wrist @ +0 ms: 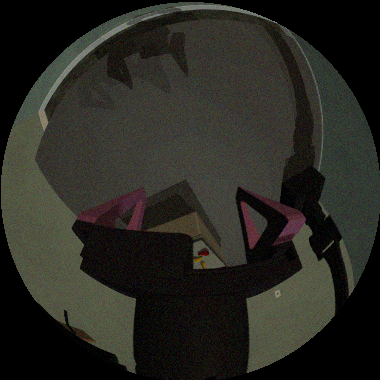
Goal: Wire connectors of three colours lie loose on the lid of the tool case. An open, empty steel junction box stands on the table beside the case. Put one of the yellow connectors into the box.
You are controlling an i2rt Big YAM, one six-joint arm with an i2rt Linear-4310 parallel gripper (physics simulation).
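Frame: origin at the arm's base, x right, y ahead, z up, level; centimetres.
Seen in the pictures: gripper, between the fingertips: (190, 191); arm's base, origin of its link: (307, 206).
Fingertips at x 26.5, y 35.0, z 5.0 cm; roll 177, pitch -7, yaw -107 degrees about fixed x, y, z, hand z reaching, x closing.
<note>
Offsets run from my fingertips to a thing's top centre. "pt": to the spot under its first point. Level surfaces: height alone.
My gripper (190, 191) is open, with its two pink-and-black fingers wide apart and no object between them. The tool case @(pt dx -17.8, dy +8.1, dz -11.2 cm) (175, 223) shows low in the view, between and beyond the fingers; its tan side walls and a small part of its pale lid are visible. A yellow connector @(dx -27.8, dy +5.8, dz -3.0 cm) (198, 260) lies on the lid, with another yellow connector @(dx -33.7, dy +5.6, dz -2.0 cm) (203, 265) close beside it, partly cut off by the gripper body. A red connector @(dx -24.1, dy +3.5, dz -2.9 cm) (203, 253) lies just above them in the view. The gripper body hides most of the lid. The steel junction box cannot be made out.
The dark grey table @(dz -13.1 cm) (215, 110) fills the upper and middle view, with a pale raised rim curving along its far edge. Shadows fall on it at the upper left. Black arm parts (302, 190) show at the right. A brown object (80, 332) is at the lower left.
</note>
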